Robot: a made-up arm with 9 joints. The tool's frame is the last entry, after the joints. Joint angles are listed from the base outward.
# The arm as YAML. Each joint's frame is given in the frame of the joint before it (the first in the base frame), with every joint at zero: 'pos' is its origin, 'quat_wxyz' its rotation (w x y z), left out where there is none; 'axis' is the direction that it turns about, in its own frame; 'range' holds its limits. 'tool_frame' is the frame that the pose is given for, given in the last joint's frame.
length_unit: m
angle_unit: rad
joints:
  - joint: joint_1
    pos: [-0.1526, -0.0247, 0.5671]
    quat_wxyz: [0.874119, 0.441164, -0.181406, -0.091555]
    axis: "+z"
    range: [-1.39, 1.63]
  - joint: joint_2
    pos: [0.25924, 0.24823, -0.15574]
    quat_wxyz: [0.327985, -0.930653, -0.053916, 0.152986]
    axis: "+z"
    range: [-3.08, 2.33]
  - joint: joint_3
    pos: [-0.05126, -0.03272, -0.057]
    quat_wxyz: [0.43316, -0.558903, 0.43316, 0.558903]
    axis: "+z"
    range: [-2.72, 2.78]
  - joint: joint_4
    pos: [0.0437, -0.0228, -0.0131]
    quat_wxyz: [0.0, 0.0, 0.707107, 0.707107]
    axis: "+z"
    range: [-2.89, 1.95]
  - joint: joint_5
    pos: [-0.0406, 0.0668, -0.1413]
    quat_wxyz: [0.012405, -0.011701, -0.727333, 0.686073]
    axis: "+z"
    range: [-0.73, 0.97]
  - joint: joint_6
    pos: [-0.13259, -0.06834, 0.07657]
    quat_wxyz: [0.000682, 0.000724, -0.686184, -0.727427]
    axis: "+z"
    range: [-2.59, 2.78]
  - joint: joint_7
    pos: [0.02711, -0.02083, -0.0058]
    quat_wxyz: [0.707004, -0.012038, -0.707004, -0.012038]
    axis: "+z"
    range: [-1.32, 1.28]
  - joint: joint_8
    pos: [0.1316, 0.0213, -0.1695]
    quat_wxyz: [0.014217, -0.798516, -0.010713, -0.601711]
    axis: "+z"
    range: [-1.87, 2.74]
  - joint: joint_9
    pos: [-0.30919, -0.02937, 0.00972]
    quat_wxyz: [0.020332, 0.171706, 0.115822, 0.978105]
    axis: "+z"
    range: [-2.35, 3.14]
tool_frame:
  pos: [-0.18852, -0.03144, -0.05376]
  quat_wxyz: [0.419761, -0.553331, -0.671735, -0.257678]
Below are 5 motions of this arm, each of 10 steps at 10 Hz.
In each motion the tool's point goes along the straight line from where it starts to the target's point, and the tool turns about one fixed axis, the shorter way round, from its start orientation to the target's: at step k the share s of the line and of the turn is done. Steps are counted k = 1, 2, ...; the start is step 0. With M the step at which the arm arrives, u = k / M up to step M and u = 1 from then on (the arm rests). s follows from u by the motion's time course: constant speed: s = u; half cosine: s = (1 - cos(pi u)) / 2; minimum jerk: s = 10 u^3 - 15 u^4 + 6 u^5.
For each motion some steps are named. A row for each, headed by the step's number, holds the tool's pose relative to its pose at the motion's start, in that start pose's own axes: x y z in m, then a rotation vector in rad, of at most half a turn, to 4 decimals.
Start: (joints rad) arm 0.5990 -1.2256 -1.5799 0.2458 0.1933 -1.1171 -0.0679 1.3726 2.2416
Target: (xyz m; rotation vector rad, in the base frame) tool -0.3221 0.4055 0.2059 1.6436 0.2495 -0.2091
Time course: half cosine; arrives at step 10
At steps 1, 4, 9, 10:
1: -0.0022 0.0120 -0.0104 0.0184 -0.0184 -0.0245
4: -0.0311 0.1688 -0.1468 0.2603 -0.2602 -0.3458
9: -0.0877 0.4765 -0.4145 0.7350 -0.7346 -0.9765
10: -0.0899 0.4884 -0.4249 0.7534 -0.7530 -1.0010

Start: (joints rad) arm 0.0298 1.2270 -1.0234 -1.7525 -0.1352 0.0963 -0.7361 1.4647 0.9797
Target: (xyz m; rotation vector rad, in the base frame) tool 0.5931 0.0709 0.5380 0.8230 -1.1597 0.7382
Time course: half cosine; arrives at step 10
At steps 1, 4, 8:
1: -0.0013 -0.0017 0.0024 0.0062 -0.0073 -0.0131
4: -0.0189 -0.0239 0.0345 0.0874 -0.1030 -0.1852
8: -0.0495 -0.0627 0.0902 0.2287 -0.2696 -0.4849

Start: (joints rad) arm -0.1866 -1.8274 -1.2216 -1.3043 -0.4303 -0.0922 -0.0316 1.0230 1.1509
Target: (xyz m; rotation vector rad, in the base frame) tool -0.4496 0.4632 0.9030 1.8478 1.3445 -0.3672
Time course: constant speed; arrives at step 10
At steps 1, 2, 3, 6, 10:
1: -0.0040 0.0094 -0.0170 0.0340 -0.0110 -0.0698
2: -0.0080 0.0188 -0.0340 0.0681 -0.0220 -0.1395
3: -0.0119 0.0282 -0.0511 0.1021 -0.0330 -0.2093
6: -0.0239 0.0563 -0.1021 0.2042 -0.0659 -0.4186
10: -0.0398 0.0939 -0.1702 0.3403 -0.1099 -0.6976

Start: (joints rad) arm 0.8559 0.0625 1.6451 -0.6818 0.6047 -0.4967 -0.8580 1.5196 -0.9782
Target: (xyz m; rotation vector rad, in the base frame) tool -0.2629 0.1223 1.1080 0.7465 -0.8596 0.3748
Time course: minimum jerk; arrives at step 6
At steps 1, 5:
1: -0.0033 0.0027 0.0028 0.0001 -0.0011 0.0225
5: -0.0905 0.0724 0.0755 0.0016 -0.0312 0.6120

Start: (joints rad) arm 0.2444 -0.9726 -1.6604 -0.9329 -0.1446 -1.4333 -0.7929 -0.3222 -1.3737
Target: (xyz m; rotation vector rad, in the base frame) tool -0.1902 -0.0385 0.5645 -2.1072 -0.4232 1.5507
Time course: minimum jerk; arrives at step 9
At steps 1, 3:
1: -0.0044 0.0025 -0.0019 0.0108 -0.0071 -0.0006
3: -0.0808 0.0460 -0.0339 0.1968 -0.1286 -0.0114

